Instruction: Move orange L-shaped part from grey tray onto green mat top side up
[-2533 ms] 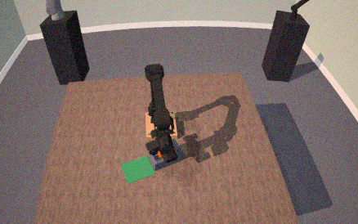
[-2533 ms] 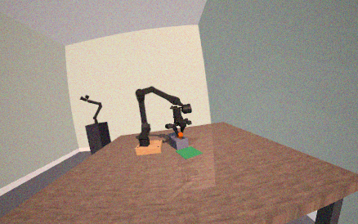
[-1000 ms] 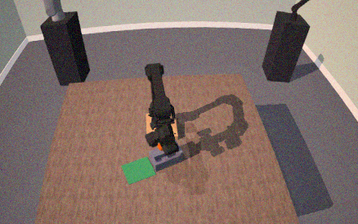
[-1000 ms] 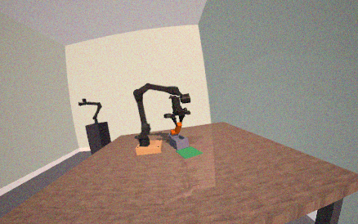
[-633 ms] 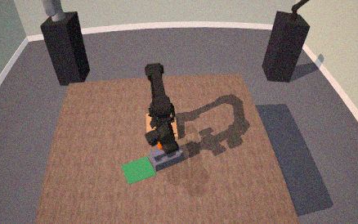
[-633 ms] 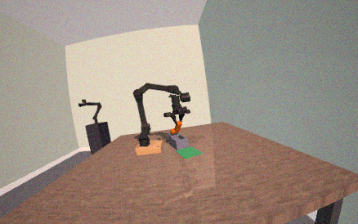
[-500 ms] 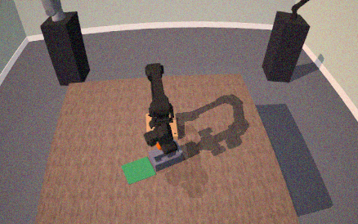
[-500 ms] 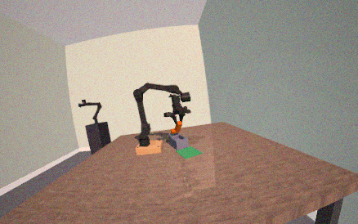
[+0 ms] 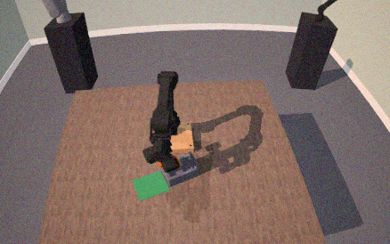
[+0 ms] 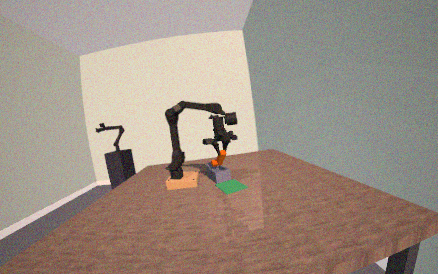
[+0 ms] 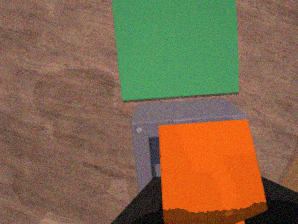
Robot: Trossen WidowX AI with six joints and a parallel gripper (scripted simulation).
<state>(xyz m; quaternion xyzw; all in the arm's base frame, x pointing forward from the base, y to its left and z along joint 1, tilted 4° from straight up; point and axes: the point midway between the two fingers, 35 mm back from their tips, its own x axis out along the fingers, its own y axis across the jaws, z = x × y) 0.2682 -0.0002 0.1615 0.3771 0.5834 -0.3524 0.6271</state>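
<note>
The green mat is 3 cm ahead of my gripper tip, 7 cm to the right of it and 17 cm below it. Also, from my gripper tip: orange part 3 cm behind, 2 cm to the left, 3 cm below.
</note>
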